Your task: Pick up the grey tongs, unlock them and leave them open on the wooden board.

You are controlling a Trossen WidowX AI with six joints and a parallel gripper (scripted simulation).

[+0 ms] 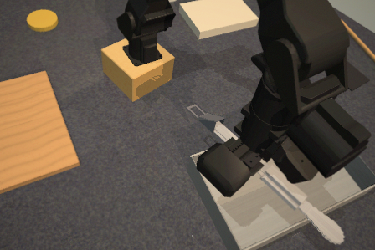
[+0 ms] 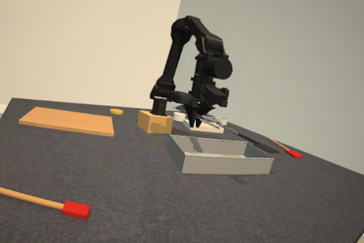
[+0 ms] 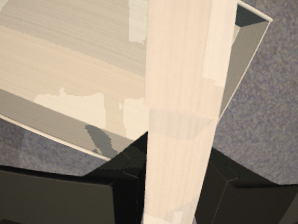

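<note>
My gripper tip is now 30 cm past the wooden board, 39 cm to the left of it and 10 cm above it. Round my gripper tip: black spatula (22 cm behind, 46 cm to the left, 10 cm below); then cream slab (44 cm behind, 27 cm to the left, 9 cm below); then roasting tin (2 cm ahead, 10 cm to the left, 8 cm below).
</note>
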